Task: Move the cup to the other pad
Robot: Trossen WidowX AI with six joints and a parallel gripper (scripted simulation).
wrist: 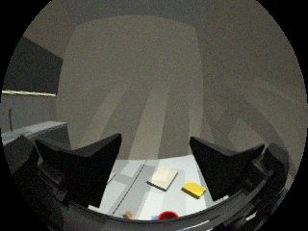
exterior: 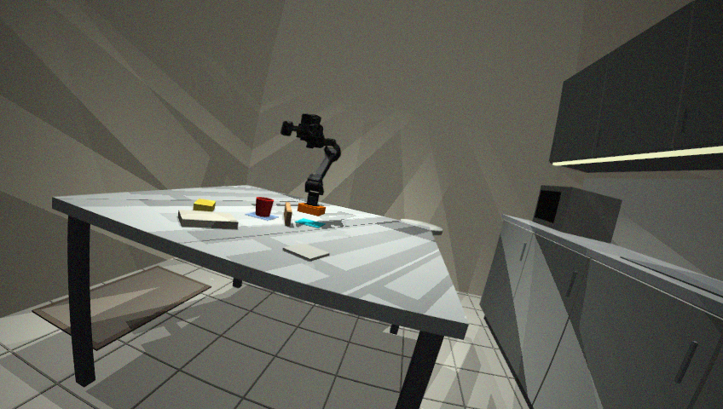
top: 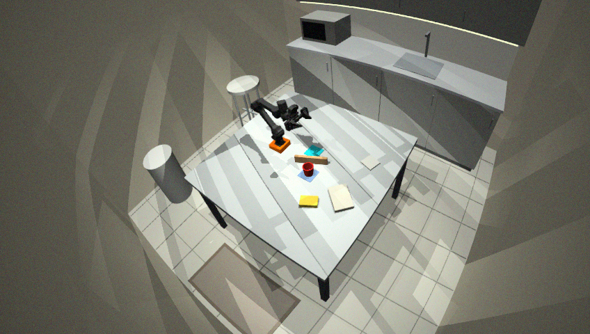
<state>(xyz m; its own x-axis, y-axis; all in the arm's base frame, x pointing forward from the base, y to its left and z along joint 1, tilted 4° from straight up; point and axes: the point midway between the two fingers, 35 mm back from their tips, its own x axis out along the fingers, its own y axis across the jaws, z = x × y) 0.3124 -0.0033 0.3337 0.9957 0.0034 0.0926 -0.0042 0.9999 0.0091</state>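
Now: gripper tip 20 mm short of the red cup, 60 mm to the left of it and 360 mm above it. Round my gripper tip: blue pad (20 mm ahead, 60 mm to the right, 410 mm below); cyan pad (90 mm behind, 120 mm to the left, 410 mm below); yellow block (180 mm ahead, 230 mm to the right, 380 mm below).
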